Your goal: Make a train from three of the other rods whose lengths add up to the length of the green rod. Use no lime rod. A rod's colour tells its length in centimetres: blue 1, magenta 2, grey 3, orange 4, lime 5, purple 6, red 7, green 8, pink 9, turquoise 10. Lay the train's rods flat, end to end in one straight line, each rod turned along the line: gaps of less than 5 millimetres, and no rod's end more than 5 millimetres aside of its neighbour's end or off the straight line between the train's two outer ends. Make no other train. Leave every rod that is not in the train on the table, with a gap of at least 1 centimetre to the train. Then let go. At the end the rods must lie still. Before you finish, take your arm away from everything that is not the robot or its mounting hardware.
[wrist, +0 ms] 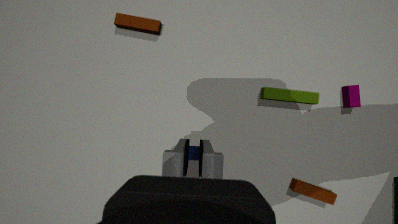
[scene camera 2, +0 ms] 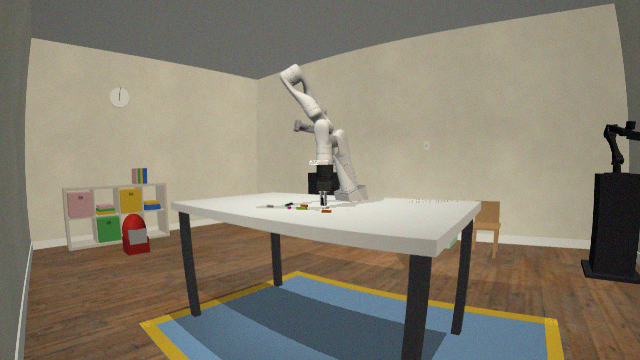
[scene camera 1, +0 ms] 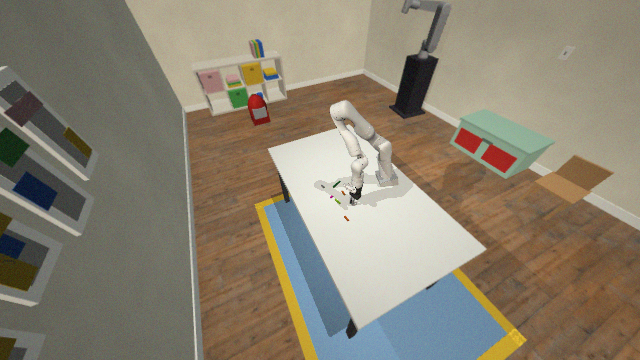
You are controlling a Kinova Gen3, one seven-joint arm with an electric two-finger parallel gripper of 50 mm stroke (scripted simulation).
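There's a lime rod (wrist: 267, 93) that I can see, and my gripper (wrist: 194, 151) is visible as well.
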